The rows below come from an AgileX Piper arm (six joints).
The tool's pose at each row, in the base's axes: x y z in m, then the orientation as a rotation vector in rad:
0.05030 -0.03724 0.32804 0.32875 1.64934 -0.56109
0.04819 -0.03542 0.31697 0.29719 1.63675 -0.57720
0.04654 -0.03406 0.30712 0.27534 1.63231 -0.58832
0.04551 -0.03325 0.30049 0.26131 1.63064 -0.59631
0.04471 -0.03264 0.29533 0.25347 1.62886 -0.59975
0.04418 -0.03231 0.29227 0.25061 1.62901 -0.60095
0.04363 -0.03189 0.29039 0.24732 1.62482 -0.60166
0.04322 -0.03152 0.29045 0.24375 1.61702 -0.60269
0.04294 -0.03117 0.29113 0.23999 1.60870 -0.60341
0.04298 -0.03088 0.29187 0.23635 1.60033 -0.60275
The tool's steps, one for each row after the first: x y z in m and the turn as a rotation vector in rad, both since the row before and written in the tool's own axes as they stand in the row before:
0.01102 0.00234 -0.00186 -0.00560 -0.02080 -0.02555
0.00971 0.00224 -0.00151 -0.00452 -0.01023 -0.01884
0.00650 0.00159 -0.00095 -0.00253 -0.00536 -0.01294
0.00504 0.00128 -0.00075 -0.00193 -0.00380 -0.00641
0.00300 0.00073 -0.00049 -0.00088 -0.00064 -0.00250
0.00184 0.00052 -0.00061 -0.00069 -0.00486 -0.00144
-0.00006 0.00009 -0.00054 -0.00001 -0.00831 -0.00096
-0.00068 -0.00001 -0.00044 -0.00023 -0.00887 -0.00077
-0.00078 0.00009 -0.00013 -0.00103 -0.00895 0.00016

